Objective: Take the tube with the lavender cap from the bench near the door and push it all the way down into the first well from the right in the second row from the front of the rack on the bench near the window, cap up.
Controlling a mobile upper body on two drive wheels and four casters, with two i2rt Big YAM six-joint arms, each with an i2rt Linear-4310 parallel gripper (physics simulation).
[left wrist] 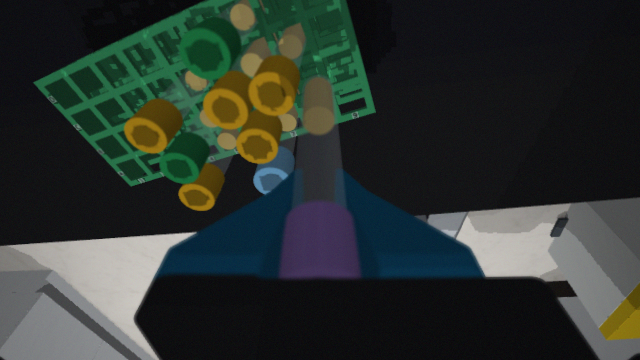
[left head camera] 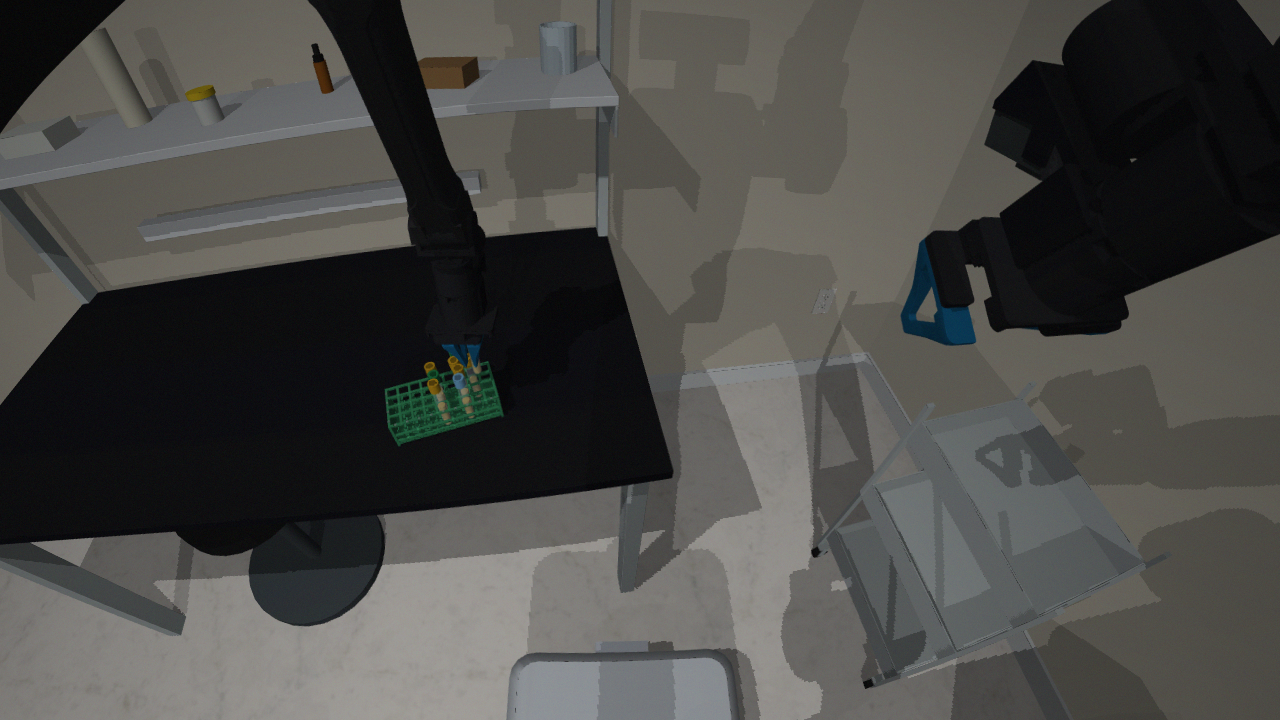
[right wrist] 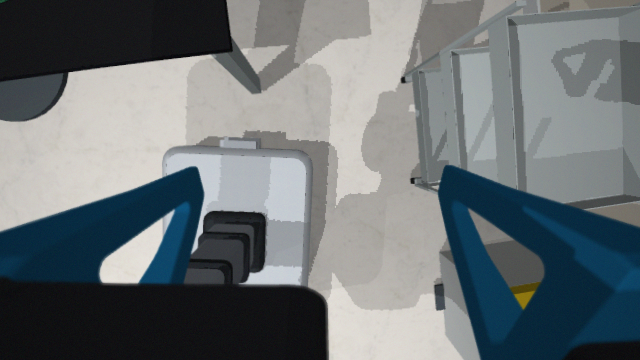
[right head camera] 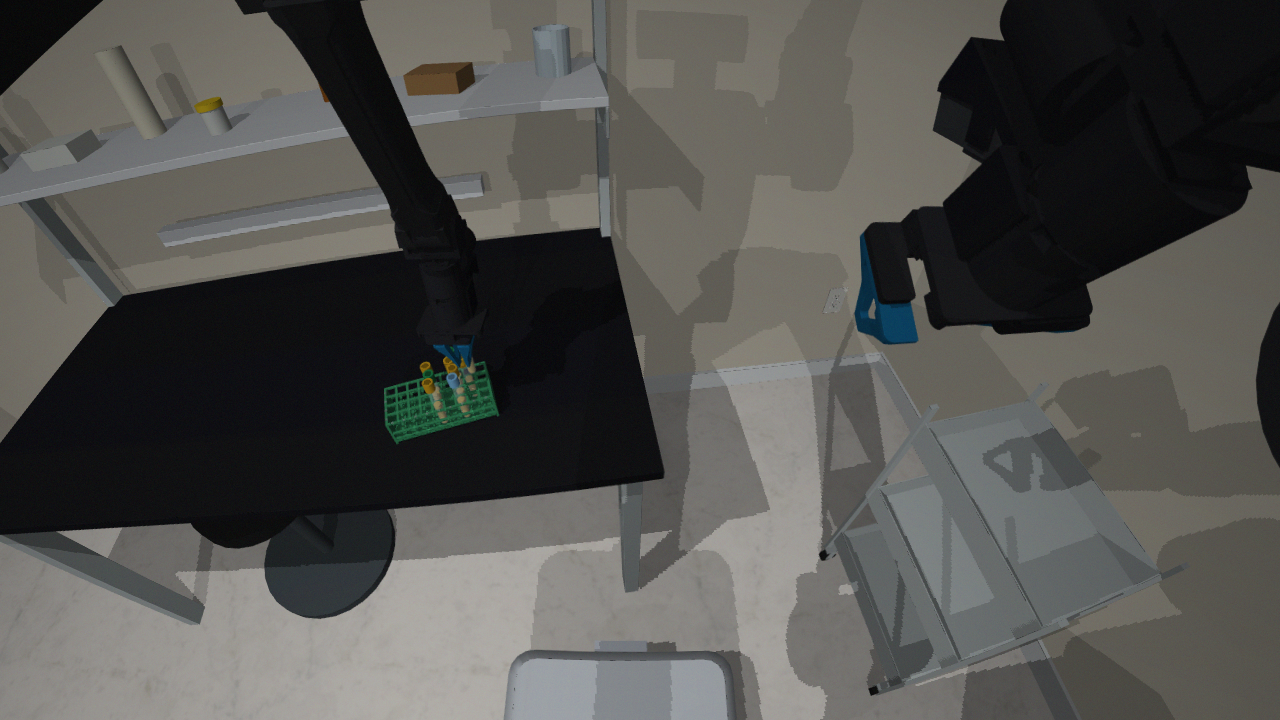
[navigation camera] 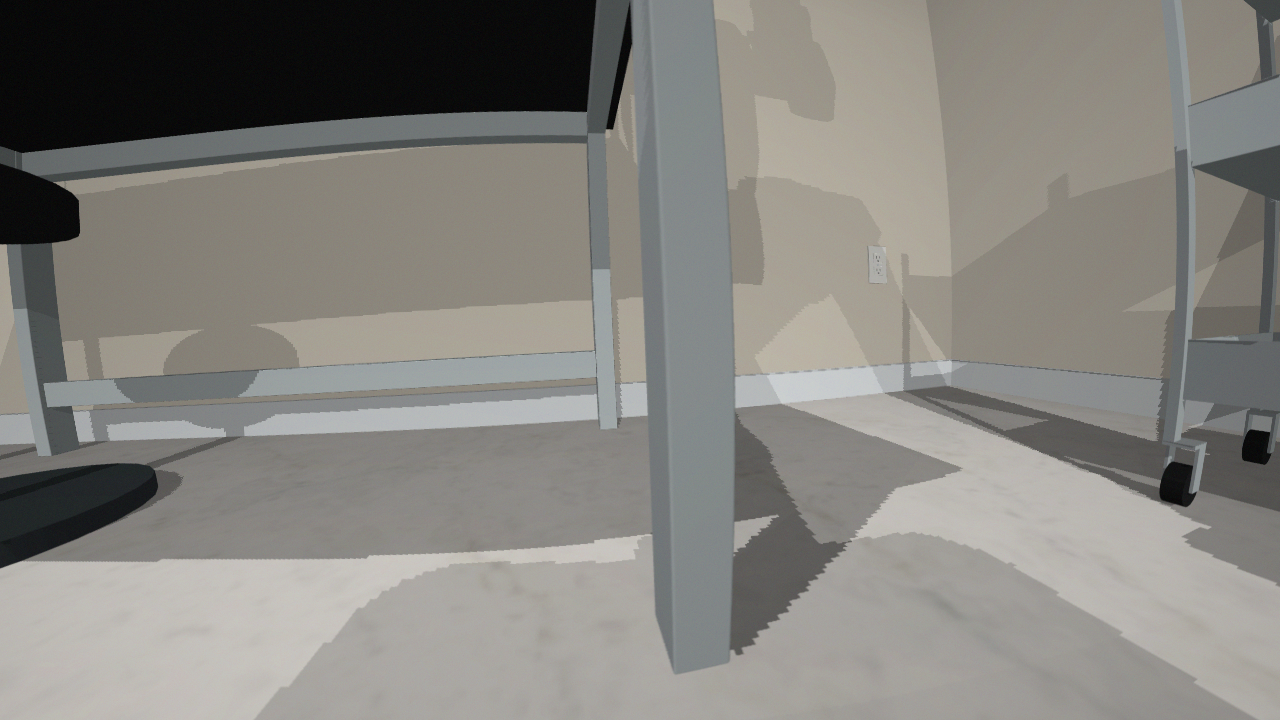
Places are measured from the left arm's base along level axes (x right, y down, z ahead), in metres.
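Where they show: left gripper, between the fingertips: [left wrist: 319, 181] [left head camera: 471, 364] [right head camera: 464, 364]; right gripper, between the fingertips: [left head camera: 956, 320] [right wrist: 321, 179] [right head camera: 918, 318].
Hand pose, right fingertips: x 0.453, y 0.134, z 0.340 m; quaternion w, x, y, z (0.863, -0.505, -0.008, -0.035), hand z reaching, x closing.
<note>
Things, the pixels of their top centre, and the offset from my right fingertips. "spot": a spot on its surface instead. Level surfaces: height alone.
- tube with the lavender cap, centre of its top: [left wrist: 310, 288] dx -0.482, dy +0.315, dz +0.322 m
- green rack, centre of its top: [left wrist: 204, 96] [left head camera: 439, 393] [right head camera: 436, 392] dx -0.557, dy +0.457, dz +0.301 m
- light blue cap, centre of its top: [left wrist: 272, 181] [left head camera: 458, 376] [right head camera: 451, 376] dx -0.505, dy +0.395, dz +0.286 m
- black bench, height of its surface: dy +0.514 m
- shelf, height of its surface: dy +0.057 m
- grey cart, a spot on its surface: [right head camera: 957, 510] [left head camera: 954, 505] spot: dx +0.426, dy +0.592, dz +0.116 m
- bench leg, a spot on its surface: [navigation camera: 689, 358] spot: dx -0.209, dy +1.065, dz +0.202 m
- stool base, centre of its top: [left head camera: 314, 551] [right head camera: 327, 546] [right wrist: 8, 63] dx -1.199, dy +1.246, dz +0.279 m
My left gripper [left head camera: 461, 354] [right head camera: 454, 352] [left wrist: 319, 181] is shut on the tube with the lavender cap [left wrist: 320, 242], held cap up at the back right part of the green rack [left head camera: 447, 430] [right head camera: 447, 427] [left wrist: 356, 47]. In the left wrist view the tube's tan bottom end overlaps the rack beside its last column; whether it is in line with a well I cannot tell. Several tubes with orange and green caps and one light blue cap [left head camera: 458, 381] [right head camera: 452, 380] [left wrist: 272, 172] stand in the rack. My right gripper [right wrist: 321, 179] is open and empty, off to the right of the bench.
The rack stands on the black bench [left head camera: 223, 385] [right head camera: 223, 385]. A shelf [left head camera: 268, 107] with bottles and boxes runs above it. A grey cart [left head camera: 948, 501] [right head camera: 957, 510] stands at the right. A bench leg [navigation camera: 689, 358] stands close ahead; a stool base [left head camera: 317, 573] lies below.
</note>
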